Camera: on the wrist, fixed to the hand. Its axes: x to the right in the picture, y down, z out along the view.
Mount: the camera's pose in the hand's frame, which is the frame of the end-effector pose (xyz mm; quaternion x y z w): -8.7 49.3 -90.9 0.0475 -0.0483 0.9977 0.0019
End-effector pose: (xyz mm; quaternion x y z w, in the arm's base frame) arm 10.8 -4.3 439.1 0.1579 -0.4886 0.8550 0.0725
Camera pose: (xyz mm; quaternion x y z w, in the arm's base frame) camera -12.8 48.8 353.1 0.4424 0.1214 -0.0895 0.8840
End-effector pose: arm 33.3 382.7 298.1 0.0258 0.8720 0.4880 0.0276
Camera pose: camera 36.2 330.6 387.8 -0.8949 0.0022 0.0142 0.4459
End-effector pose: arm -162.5 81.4 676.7 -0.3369 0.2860 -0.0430 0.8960
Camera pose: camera -224.7 69.0 594.5 0.3252 0.2914 0.8966 0.0744
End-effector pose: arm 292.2 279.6 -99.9 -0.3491 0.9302 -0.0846 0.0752
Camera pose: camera 249.2 331.5 -21.0 0.9269 0.3424 0.0475 0.1461
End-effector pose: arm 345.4 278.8 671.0 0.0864 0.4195 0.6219 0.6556
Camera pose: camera 250.1 244.4 648.6 -0.4799 0.0875 -0.6312 0.6031
